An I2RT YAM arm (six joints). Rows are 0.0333 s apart.
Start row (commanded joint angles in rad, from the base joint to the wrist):
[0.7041, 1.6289, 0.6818, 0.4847, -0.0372, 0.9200]
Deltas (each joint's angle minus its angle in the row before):
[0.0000, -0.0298, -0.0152, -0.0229, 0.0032, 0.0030]
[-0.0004, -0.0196, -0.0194, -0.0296, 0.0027, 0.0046]
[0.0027, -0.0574, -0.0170, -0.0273, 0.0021, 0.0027]
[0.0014, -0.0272, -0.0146, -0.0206, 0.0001, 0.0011]
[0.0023, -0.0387, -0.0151, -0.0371, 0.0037, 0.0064]
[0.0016, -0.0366, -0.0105, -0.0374, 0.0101, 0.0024]
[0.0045, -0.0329, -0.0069, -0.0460, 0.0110, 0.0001]
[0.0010, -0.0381, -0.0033, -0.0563, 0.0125, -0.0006]
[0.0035, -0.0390, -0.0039, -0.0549, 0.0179, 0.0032]
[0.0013, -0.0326, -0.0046, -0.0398, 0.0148, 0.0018]
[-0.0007, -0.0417, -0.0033, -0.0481, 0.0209, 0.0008]
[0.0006, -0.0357, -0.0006, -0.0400, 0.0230, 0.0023]
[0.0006, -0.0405, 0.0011, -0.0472, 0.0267, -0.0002]
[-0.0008, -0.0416, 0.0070, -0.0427, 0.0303, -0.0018]
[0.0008, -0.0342, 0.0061, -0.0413, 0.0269, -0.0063]
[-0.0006, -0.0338, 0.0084, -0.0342, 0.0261, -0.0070]
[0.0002, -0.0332, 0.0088, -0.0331, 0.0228, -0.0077]
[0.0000, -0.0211, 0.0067, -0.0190, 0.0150, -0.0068]
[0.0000, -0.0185, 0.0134, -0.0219, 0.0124, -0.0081]
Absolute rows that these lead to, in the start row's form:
[0.7041, 1.5991, 0.6666, 0.4618, -0.0340, 0.9230]
[0.7037, 1.5795, 0.6472, 0.4322, -0.0313, 0.9276]
[0.7064, 1.5221, 0.6302, 0.4049, -0.0292, 0.9303]
[0.7078, 1.4949, 0.6156, 0.3843, -0.0291, 0.9314]
[0.7101, 1.4562, 0.6005, 0.3472, -0.0254, 0.9378]
[0.7117, 1.4196, 0.5900, 0.3098, -0.0153, 0.9402]
[0.7162, 1.3867, 0.5831, 0.2638, -0.0043, 0.9403]
[0.7172, 1.3486, 0.5798, 0.2075, 0.0082, 0.9397]
[0.7207, 1.3096, 0.5759, 0.1526, 0.0261, 0.9429]
[0.7220, 1.2770, 0.5713, 0.1128, 0.0409, 0.9447]
[0.7213, 1.2353, 0.5680, 0.0647, 0.0618, 0.9455]
[0.7219, 1.1996, 0.5674, 0.0247, 0.0848, 0.9478]
[0.7225, 1.1591, 0.5685, -0.0225, 0.1115, 0.9476]
[0.7217, 1.1175, 0.5755, -0.0652, 0.1418, 0.9458]
[0.7225, 1.0833, 0.5816, -0.1065, 0.1687, 0.9395]
[0.7219, 1.0495, 0.5900, -0.1407, 0.1948, 0.9325]
[0.7221, 1.0163, 0.5988, -0.1738, 0.2176, 0.9248]
[0.7221, 0.9952, 0.6055, -0.1928, 0.2326, 0.9180]
[0.7221, 0.9767, 0.6189, -0.2147, 0.2450, 0.9099]

